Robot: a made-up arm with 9 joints. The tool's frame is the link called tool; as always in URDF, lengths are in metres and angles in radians.
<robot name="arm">
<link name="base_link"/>
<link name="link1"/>
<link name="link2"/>
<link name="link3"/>
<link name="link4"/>
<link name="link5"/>
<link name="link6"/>
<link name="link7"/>
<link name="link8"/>
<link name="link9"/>
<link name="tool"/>
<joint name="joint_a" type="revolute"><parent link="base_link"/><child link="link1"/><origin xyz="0.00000 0.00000 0.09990" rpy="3.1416 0.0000 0.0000"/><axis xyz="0 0 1"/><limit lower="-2.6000" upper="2.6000"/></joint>
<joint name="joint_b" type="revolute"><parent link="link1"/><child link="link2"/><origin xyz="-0.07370 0.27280 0.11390" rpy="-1.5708 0.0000 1.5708"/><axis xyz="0 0 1"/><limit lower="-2.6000" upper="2.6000"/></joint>
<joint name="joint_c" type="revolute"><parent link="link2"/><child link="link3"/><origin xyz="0.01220 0.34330 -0.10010" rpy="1.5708 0.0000 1.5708"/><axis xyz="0 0 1"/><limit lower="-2.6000" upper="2.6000"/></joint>
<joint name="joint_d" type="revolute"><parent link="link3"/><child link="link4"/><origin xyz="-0.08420 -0.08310 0.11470" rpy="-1.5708 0.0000 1.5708"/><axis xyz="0 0 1"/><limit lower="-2.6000" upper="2.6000"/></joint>
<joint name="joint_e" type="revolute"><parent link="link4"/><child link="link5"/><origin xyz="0.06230 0.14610 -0.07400" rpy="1.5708 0.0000 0.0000"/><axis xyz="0 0 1"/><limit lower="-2.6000" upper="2.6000"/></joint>
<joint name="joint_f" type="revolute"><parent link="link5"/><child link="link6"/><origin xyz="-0.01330 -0.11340 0.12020" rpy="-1.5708 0.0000 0.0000"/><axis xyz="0 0 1"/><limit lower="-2.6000" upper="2.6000"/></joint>
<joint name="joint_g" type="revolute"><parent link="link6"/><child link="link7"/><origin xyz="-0.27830 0.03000 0.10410" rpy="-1.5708 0.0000 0.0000"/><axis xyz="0 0 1"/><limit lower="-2.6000" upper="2.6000"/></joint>
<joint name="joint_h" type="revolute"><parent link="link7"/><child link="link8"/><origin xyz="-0.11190 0.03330 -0.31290" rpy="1.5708 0.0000 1.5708"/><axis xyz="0 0 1"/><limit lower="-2.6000" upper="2.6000"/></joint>
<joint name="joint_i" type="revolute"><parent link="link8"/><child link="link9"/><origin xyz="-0.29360 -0.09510 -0.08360" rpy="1.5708 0.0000 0.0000"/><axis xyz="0 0 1"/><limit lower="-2.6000" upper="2.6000"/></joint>
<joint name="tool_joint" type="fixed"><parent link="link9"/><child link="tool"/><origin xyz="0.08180 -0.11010 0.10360" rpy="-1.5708 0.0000 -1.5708"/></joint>
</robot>
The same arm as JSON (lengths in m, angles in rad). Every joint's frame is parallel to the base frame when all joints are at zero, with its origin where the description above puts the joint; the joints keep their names.
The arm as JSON. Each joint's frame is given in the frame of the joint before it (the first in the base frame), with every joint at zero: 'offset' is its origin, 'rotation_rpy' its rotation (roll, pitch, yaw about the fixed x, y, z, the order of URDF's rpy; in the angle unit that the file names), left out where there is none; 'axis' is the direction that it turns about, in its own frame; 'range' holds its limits. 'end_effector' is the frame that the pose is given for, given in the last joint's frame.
{
  "length_unit": "m",
  "angle_unit": "rad",
  "chain": [
    {
      "id": "joint_a",
      "offset": [
        0.0,
        0.0,
        0.0999
      ],
      "axis": [
        0.0,
        0.0,
        -1.0
      ],
      "range": [
        -2.6,
        2.6
      ]
    },
    {
      "id": "joint_b",
      "offset": [
        -0.0737,
        -0.2728,
        -0.1139
      ],
      "axis": [
        -1.0,
        0.0,
        0.0
      ],
      "range": [
        -2.6,
        2.6
      ]
    },
    {
      "id": "joint_c",
      "offset": [
        0.1001,
        -0.0122,
        0.3433
      ],
      "axis": [
        0.0,
        -1.0,
        0.0
      ],
      "range": [
        -2.6,
        2.6
      ]
    },
    {
      "id": "joint_d",
      "offset": [
        0.0831,
        -0.1147,
        -0.0842
      ],
      "axis": [
        0.0,
        0.0,
        -1.0
      ],
      "range": [
        -2.6,
        2.6
      ]
    },
    {
      "id": "joint_e",
      "offset": [
        -0.0623,
        0.1461,
        0.074
      ],
      "axis": [
        0.0,
        -1.0,
        0.0
      ],
      "range": [
        -2.6,
        2.6
      ]
    },
    {
      "id": "joint_f",
      "offset": [
        0.0133,
        -0.1202,
        0.1134
      ],
      "axis": [
        0.0,
        0.0,
        -1.0
      ],
      "range": [
        -2.6,
        2.6
      ]
    },
    {
      "id": "joint_g",
      "offset": [
        0.2783,
        0.03,
        -0.1041
      ],
      "axis": [
        0.0,
        1.0,
        0.0
      ],
      "range": [
        -2.6,
        2.6
      ]
    },
    {
      "id": "joint_h",
      "offset": [
        0.1119,
        -0.3129,
        0.0333
      ],
      "axis": [
        -1.0,
        0.0,
        0.0
      ],
      "range": [
        -2.6,
        2.6
      ]
    },
    {
      "id": "joint_i",
      "offset": [
        0.0836,
        -0.0951,
        -0.2936
      ],
      "axis": [
        0.0,
        -1.0,
        0.0
      ],
      "range": [
        -2.6,
        2.6
      ]
    }
  ],
  "end_effector": {
    "offset": [
      0.1101,
      -0.1036,
      0.0818
    ],
    "rotation_rpy": [
      0.0,
      0.0,
      0.0
    ]
  }
}

